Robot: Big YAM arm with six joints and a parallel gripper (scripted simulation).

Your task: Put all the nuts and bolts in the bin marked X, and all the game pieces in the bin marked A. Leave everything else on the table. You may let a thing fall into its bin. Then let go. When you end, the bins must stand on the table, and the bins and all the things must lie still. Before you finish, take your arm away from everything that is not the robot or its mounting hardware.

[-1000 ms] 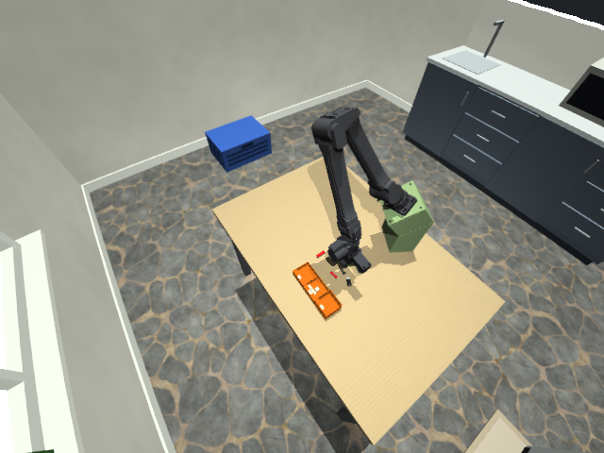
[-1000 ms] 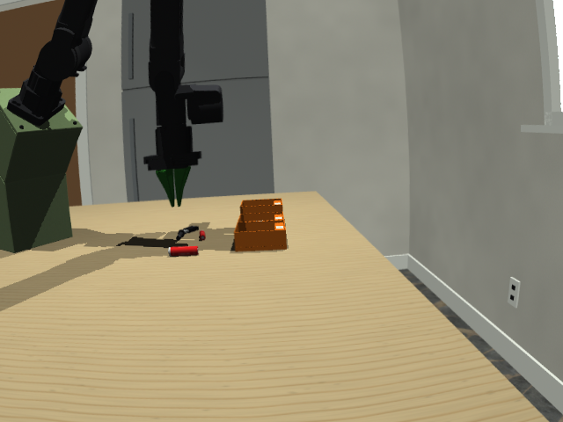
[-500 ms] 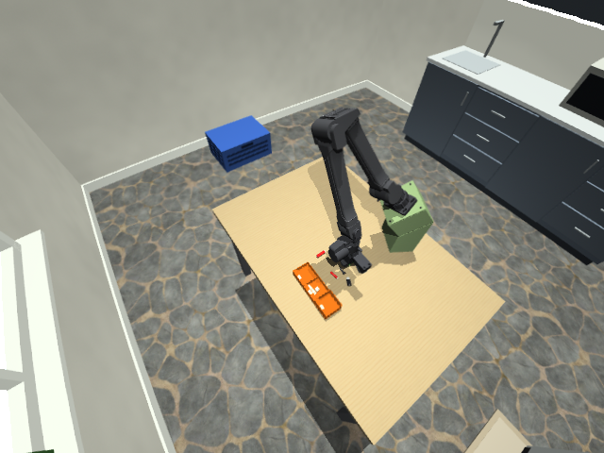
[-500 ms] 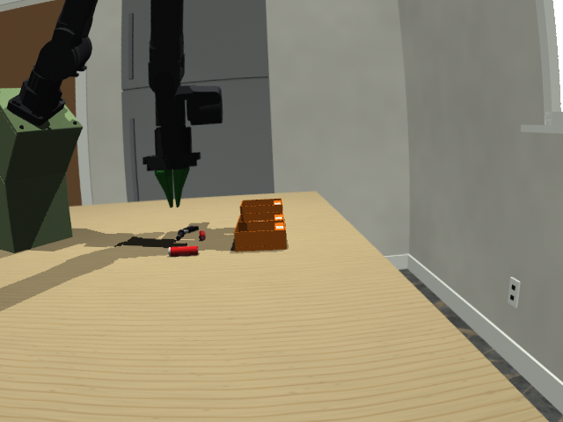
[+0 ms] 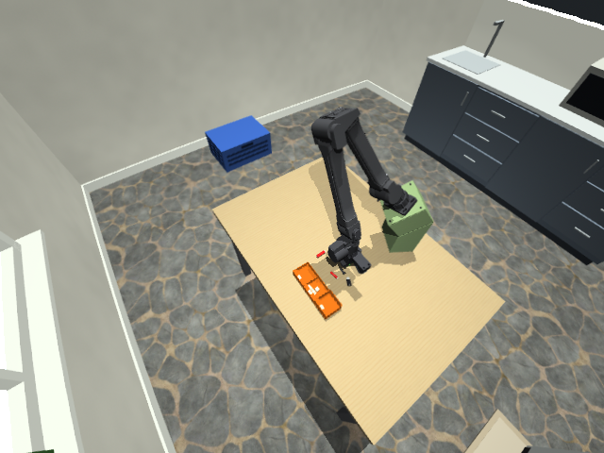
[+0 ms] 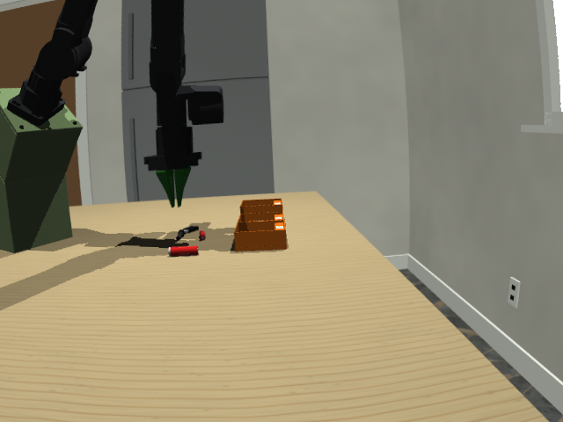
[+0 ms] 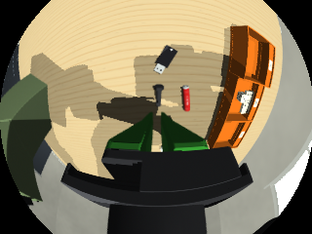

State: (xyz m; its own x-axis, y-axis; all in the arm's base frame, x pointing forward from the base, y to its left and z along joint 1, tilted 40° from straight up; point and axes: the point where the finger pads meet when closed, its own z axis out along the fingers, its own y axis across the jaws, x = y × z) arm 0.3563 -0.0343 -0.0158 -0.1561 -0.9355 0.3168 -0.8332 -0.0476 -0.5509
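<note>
The dark bolt lies 6 cm below my hand and 1 cm to the left of it. Round my hand: black USB stick: 7 cm below, 5 cm to the left, 2 cm ahead; then orange three-compartment bin tray: 16 cm ahead, 5 cm below, 2 cm to the right; then white die: 16 cm ahead, 5 cm below, 2 cm to the right.
</note>
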